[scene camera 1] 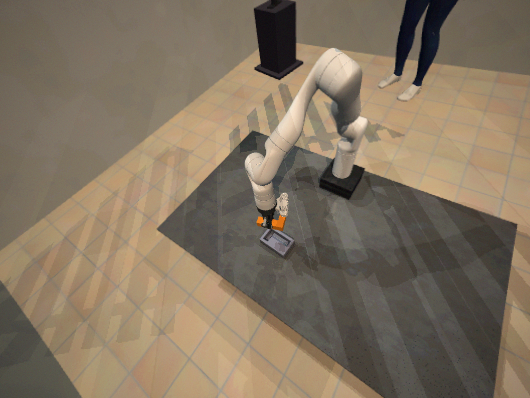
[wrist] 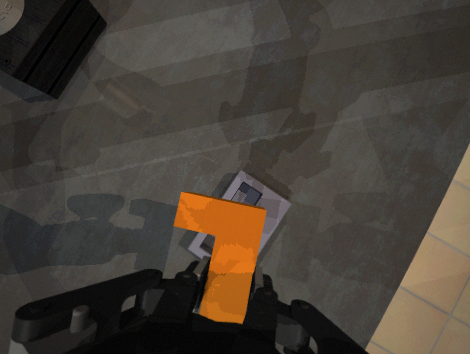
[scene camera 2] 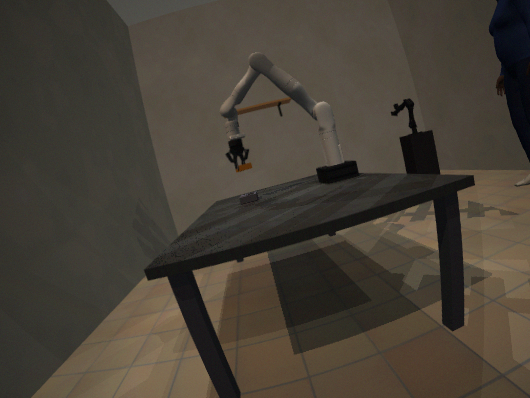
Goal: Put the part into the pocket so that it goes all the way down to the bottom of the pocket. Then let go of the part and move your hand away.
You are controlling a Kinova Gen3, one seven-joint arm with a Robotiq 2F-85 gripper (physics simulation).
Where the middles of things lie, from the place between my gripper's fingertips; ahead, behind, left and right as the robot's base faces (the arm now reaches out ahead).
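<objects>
That orange L-shaped part (wrist: 238, 227), I can see it sitting 10 mm behind my hand.
</objects>
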